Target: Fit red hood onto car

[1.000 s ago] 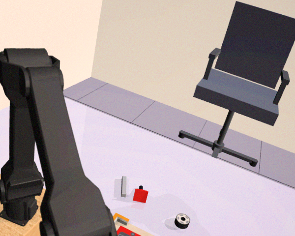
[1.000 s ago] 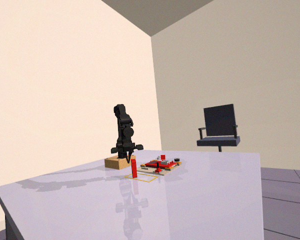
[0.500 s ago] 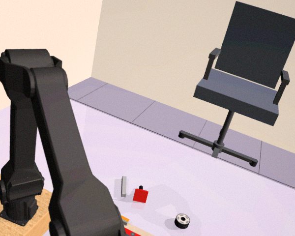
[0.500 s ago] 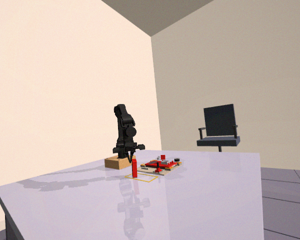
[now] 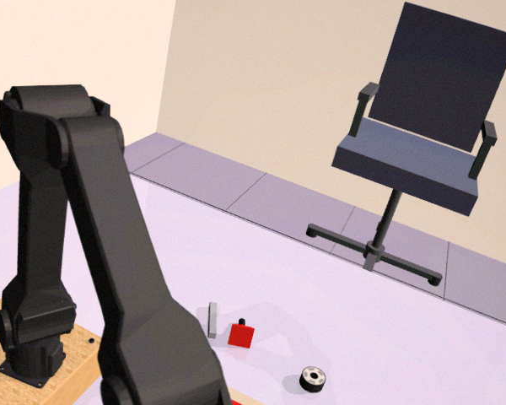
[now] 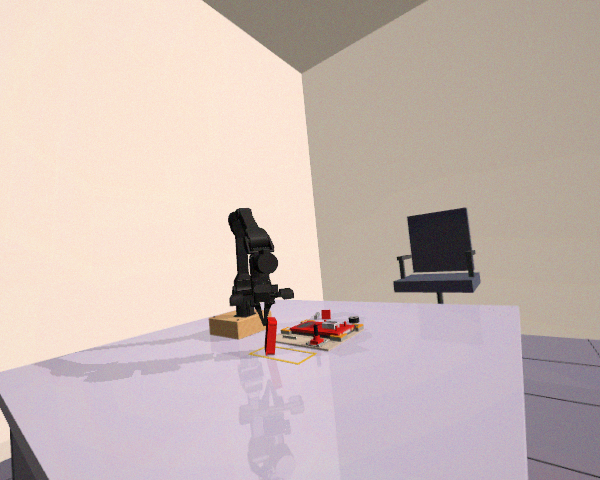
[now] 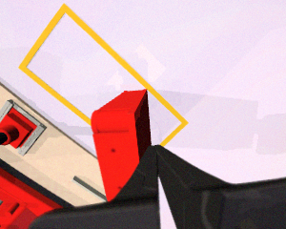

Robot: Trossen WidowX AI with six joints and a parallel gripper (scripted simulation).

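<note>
The beige jig plate is 8 cm ahead of my gripper tip, 20 cm to the left of it and 7 cm below it. Also, from my gripper tip: red hood 1 cm ahead, 1 cm to the left, 3 cm below; then black wheel 15 cm ahead, 38 cm to the left, 7 cm below; then grey bar 4 cm behind, 44 cm to the left, 7 cm below.
</note>
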